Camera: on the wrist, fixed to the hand. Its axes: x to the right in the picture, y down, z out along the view.
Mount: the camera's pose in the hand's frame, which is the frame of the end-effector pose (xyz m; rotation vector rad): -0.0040 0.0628 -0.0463 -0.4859 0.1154 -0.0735
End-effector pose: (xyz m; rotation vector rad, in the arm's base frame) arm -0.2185 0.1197 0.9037 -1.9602 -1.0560 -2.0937
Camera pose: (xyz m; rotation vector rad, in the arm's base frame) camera -0.2256 0.0462 0.9291 1.6942 0.5576 2.2932
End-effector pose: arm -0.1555 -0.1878 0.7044 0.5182 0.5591 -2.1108
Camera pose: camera -0.0940 -0.1921 0.6564 0.3434 1.1331 -1.9257
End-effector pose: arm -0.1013 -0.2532 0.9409 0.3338 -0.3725 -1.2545
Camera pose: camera -0.0280 -0.2300 0.9269 0.0030 0.0492 -1.3460
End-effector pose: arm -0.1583 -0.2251 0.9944 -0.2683 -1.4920 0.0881
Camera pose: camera -0.1061 -0.1709 0.9735 -0.5980 -1.3908 -0.3485
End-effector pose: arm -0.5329 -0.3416 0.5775 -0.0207 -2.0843 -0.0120
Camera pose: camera -0.4894 -0.2796 0.5968 -0.2331 -1.9208 -0.5507
